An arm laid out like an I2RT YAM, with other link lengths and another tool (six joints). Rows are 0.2 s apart.
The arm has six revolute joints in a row. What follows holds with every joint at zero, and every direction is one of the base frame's.
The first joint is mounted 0.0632 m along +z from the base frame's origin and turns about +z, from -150 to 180 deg.
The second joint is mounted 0.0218 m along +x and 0.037 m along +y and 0.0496 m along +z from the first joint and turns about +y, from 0 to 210 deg.
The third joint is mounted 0.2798 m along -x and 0.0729 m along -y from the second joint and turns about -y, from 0 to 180 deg.
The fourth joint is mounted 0.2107 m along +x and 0.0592 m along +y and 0.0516 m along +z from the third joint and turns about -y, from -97 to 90 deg.
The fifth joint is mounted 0.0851 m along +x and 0.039 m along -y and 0.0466 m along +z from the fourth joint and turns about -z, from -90 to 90 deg.
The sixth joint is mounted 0.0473 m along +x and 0.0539 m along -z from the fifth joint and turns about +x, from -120 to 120 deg.
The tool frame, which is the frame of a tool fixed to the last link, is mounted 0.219 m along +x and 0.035 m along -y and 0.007 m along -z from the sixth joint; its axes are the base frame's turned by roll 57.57, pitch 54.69 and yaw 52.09 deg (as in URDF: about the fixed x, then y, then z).
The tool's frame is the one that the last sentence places.
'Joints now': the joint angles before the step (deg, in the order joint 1, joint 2, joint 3, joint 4, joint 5, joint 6). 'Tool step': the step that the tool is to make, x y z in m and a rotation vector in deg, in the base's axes. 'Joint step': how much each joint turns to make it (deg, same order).
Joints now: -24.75, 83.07, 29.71, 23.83, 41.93, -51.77
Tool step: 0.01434, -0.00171, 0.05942, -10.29, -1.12, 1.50
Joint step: 1.72, -0.24, -1.86, 14.65, 3.71, -11.30
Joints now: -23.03, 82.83, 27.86, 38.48, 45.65, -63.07
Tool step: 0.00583, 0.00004, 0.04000, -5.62, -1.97, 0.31
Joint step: 0.48, -0.05, -0.01, 8.42, 1.11, -6.19
